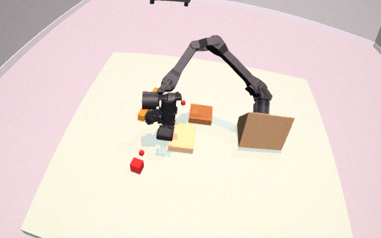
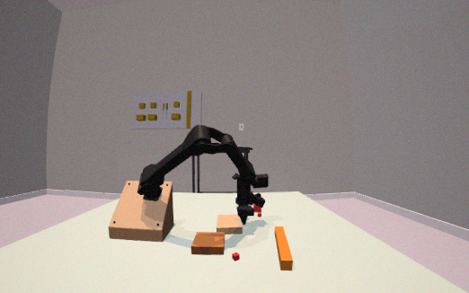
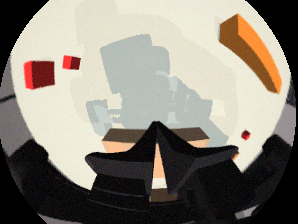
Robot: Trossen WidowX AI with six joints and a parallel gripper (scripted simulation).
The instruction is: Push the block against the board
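The cream board is 60 mm behind my gripper tip, 10 mm to the right of it and 10 mm above it. Also, from my gripper tip: square block (120 mm behind, 170 mm to the right, 10 mm above).
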